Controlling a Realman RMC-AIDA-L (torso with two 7-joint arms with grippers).
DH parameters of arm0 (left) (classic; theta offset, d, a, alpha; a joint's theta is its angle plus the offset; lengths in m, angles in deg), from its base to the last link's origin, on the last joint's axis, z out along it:
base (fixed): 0 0 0 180
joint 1: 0 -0.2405 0 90
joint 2: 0 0 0 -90
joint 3: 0 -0.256 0 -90
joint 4: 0 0 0 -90
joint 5: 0 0.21 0 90
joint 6: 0 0 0 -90
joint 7: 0 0.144 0 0
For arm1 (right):
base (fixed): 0 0 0 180
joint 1: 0 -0.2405 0 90
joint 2: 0 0 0 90
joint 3: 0 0.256 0 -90
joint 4: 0 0 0 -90
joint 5: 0 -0.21 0 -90
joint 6: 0 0 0 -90
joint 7: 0 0.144 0 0
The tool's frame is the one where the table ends.
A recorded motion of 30 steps. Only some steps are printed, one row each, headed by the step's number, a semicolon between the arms.
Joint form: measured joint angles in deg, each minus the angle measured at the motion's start. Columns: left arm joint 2, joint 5, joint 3, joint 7, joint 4, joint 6, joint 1; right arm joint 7, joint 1, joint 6, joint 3, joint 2, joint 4, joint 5.
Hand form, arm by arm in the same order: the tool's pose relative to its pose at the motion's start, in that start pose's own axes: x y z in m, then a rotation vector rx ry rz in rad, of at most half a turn. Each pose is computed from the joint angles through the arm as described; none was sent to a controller.
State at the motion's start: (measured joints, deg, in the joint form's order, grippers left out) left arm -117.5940 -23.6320 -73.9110 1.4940 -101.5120 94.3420 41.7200; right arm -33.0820 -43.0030 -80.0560 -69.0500 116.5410 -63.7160 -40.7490
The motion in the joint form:
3: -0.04 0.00 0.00 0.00 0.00 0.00 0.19; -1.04 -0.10 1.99 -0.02 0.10 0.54 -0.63
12: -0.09 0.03 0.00 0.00 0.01 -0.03 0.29; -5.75 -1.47 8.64 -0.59 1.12 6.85 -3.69
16: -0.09 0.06 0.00 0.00 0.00 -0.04 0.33; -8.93 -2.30 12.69 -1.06 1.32 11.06 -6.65
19: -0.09 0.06 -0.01 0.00 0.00 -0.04 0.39; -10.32 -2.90 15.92 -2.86 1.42 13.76 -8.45
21: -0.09 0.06 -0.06 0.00 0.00 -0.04 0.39; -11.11 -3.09 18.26 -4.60 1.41 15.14 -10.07
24: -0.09 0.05 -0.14 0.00 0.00 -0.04 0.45; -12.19 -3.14 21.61 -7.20 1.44 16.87 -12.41
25: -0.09 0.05 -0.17 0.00 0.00 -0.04 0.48; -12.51 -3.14 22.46 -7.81 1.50 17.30 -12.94
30: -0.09 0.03 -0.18 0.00 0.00 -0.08 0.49; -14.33 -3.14 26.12 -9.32 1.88 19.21 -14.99
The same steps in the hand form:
3: 0.0009 0.0010 -0.0002 -0.0015 0.0020 0.0023; -0.0038 -0.0010 0.0019 0.0054 -0.0288 -0.0117
12: 0.0015 0.0015 -0.0002 -0.0023 0.0033 0.0033; -0.0077 0.0019 0.0238 -0.0201 -0.0783 -0.0355
16: 0.0017 0.0016 -0.0003 -0.0020 0.0040 0.0038; -0.0092 0.0026 0.0357 -0.0368 -0.1119 -0.0427
19: 0.0020 0.0019 -0.0003 -0.0023 0.0046 0.0047; -0.0098 0.0050 0.0457 -0.0373 -0.1226 -0.0542
21: 0.0020 0.0021 -0.0003 -0.0024 0.0043 0.0055; -0.0104 0.0072 0.0518 -0.0363 -0.1336 -0.0637
24: 0.0022 0.0026 -0.0002 -0.0030 0.0044 0.0076; -0.0101 0.0100 0.0602 -0.0324 -0.1490 -0.0749
25: 0.0024 0.0028 -0.0002 -0.0032 0.0045 0.0085; -0.0098 0.0108 0.0624 -0.0310 -0.1527 -0.0779
30: 0.0025 0.0030 -0.0002 -0.0036 0.0053 0.0088; -0.0089 0.0117 0.0705 -0.0202 -0.1773 -0.0838

